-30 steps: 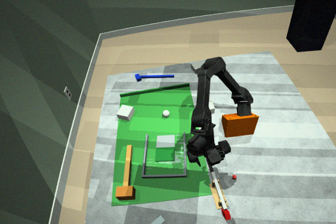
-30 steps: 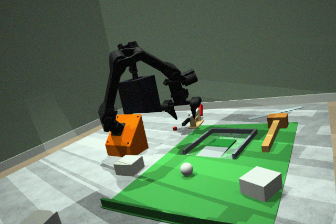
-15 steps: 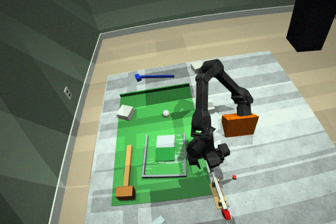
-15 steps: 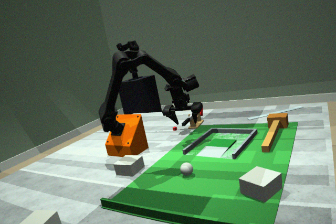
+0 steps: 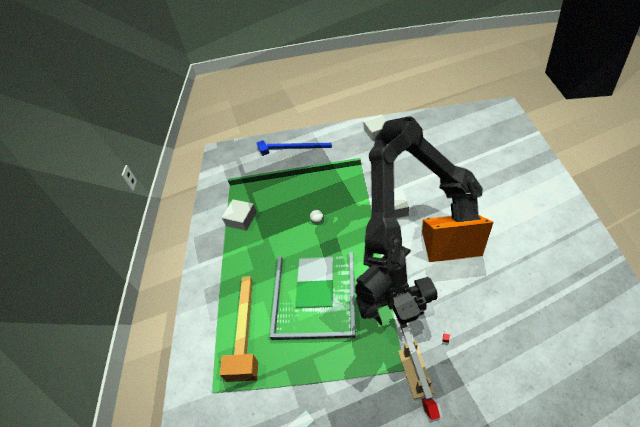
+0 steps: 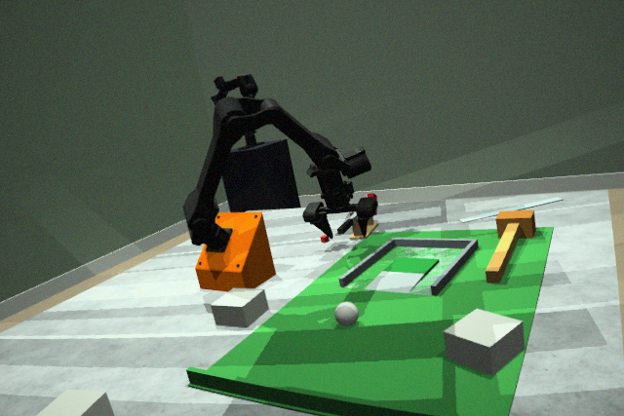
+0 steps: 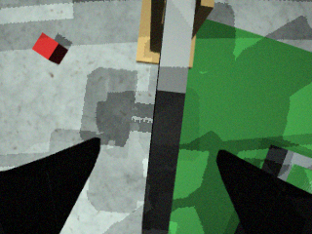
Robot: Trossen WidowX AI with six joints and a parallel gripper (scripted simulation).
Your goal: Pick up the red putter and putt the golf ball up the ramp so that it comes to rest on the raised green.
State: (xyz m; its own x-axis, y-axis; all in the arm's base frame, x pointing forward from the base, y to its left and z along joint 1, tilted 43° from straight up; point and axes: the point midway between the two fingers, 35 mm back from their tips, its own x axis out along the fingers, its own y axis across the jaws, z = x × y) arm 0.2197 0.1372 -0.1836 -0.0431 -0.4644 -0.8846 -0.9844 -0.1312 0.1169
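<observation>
Now: gripper tip 11 cm past the small red cube, 5 cm to the right of it and 3 cm above it. From my gripper tip the other things lie so: blue putter (30 cm ahead, 73 cm to the right, 2 cm below); then white golf ball (21 cm ahead, 37 cm to the right, 1 cm below).
</observation>
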